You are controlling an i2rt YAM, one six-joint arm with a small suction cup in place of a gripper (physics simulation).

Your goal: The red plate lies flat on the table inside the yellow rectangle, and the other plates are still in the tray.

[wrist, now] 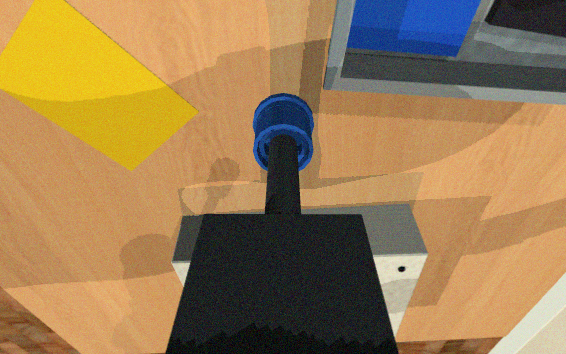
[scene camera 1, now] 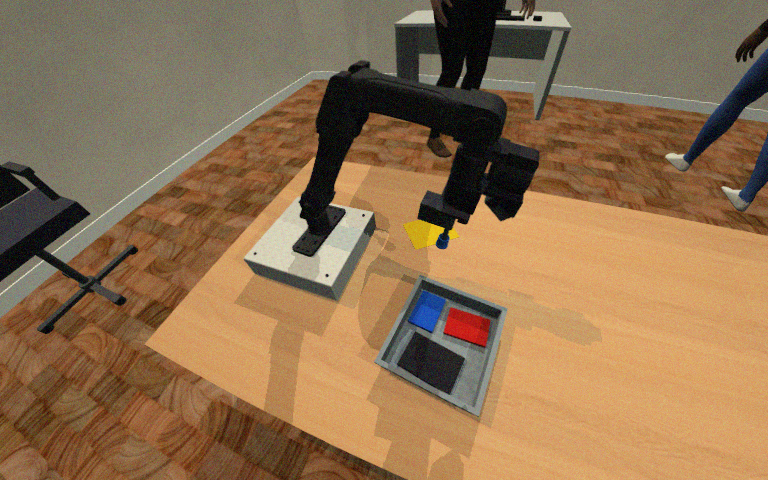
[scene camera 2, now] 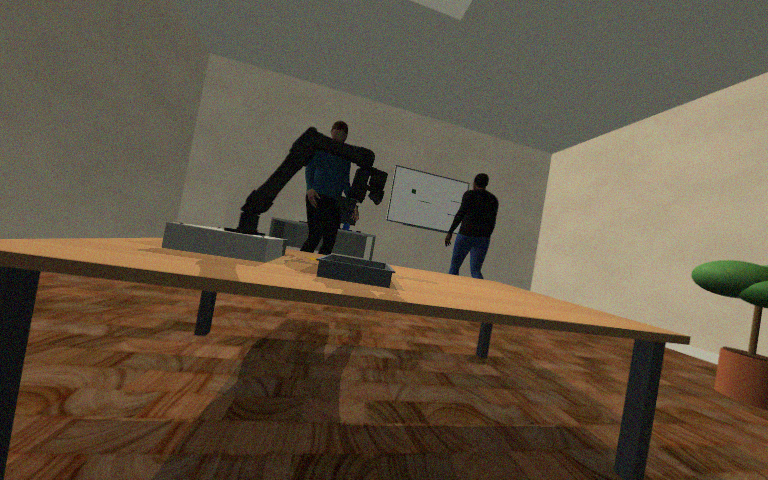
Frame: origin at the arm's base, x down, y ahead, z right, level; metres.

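Seen in the pictures: end effector, tool point: point(wrist: 283, 121) point(scene camera 1: 441, 244) point(scene camera 2: 345, 229); arm's base, origin of the base link: point(scene camera 1: 320, 230) point(scene camera 2: 246, 233).
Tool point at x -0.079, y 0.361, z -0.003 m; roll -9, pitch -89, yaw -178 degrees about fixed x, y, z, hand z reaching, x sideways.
Note:
Offsets run from my tool point to a thing's top centre. "pt": to the spot under its first point. Level surfaces: height alone.
The red plate {dx +0.139, dy +0.109, dz +0.110 m} point(scene camera 1: 467, 326) lies flat in the grey tray {dx +0.102, dy +0.064, dz +0.165 m} point(scene camera 1: 386, 350) point(scene camera 2: 353, 273) point(wrist: 334, 60). The blue plate {dx +0.138, dy +0.007, dz +0.104 m} point(scene camera 1: 427, 311) point(wrist: 415, 25) lies beside it, and the black plate {dx +0.139, dy +0.053, dz +0.221 m} point(scene camera 1: 431, 362) point(wrist: 532, 15) lies in the tray's near part in the first scene view. The yellow rectangle {pt dx +0.151, dy -0.103, dz -0.141 m} point(scene camera 1: 417, 234) point(wrist: 95, 75) is on the table behind the tray; no plate lies on it. My suction cup point(scene camera 1: 442, 242) point(scene camera 2: 346, 226) point(wrist: 283, 120) is blue, open and holds no plate. It hangs above the table, between the rectangle and the tray in the wrist view. The plates are hidden by the tray wall in the second scene view.
The arm's white base block point(scene camera 1: 283, 249) point(scene camera 2: 220, 240) point(wrist: 400, 295) stands on the table {dx +0.152 m} point(scene camera 1: 623, 339) point(scene camera 2: 481, 300) to the left of the tray. Two people and a white desk point(scene camera 1: 481, 19) are beyond the table. A potted plant point(scene camera 2: 741, 373) stands at the right.

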